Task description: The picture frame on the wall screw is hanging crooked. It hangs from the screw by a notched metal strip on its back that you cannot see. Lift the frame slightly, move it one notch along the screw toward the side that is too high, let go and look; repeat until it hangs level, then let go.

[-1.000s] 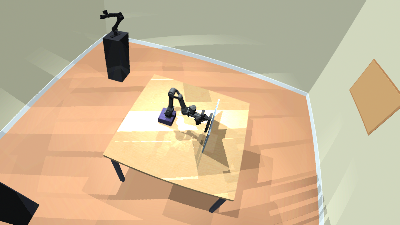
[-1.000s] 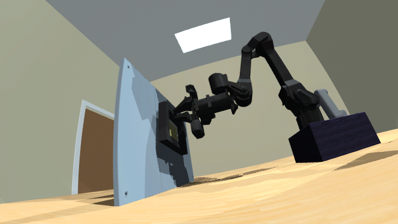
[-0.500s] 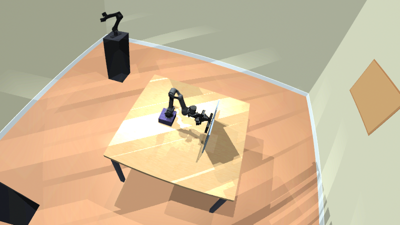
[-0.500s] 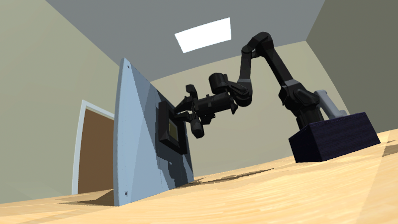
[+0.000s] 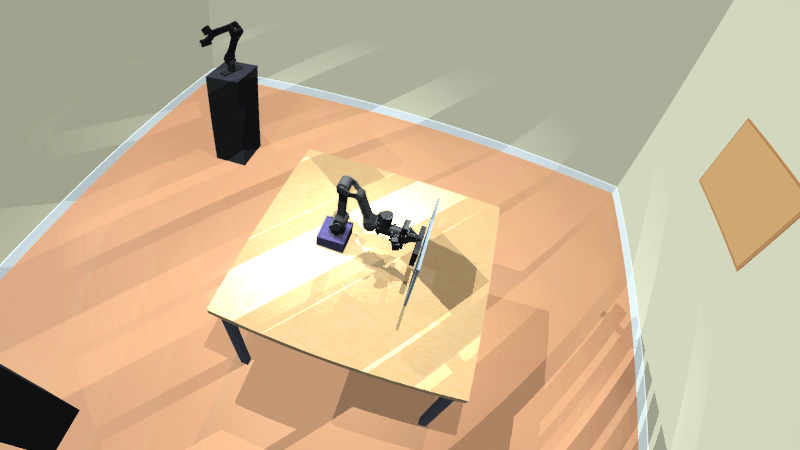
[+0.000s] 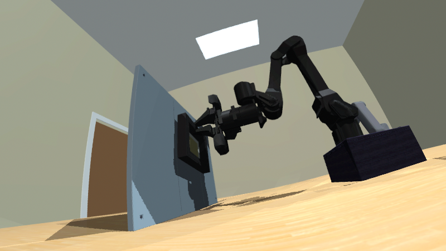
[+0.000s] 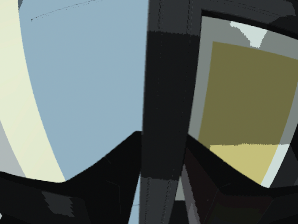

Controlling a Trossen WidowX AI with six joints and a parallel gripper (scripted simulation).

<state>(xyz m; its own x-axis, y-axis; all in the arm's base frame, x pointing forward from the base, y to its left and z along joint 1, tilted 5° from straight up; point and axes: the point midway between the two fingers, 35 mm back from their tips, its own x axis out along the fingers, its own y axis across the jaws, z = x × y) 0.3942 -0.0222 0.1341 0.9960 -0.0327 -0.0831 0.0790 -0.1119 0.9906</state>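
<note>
Right now the picture frame is 5 cm below my gripper tip. Round my gripper tip: wall panel (2 cm ahead, 8 cm below).
</note>
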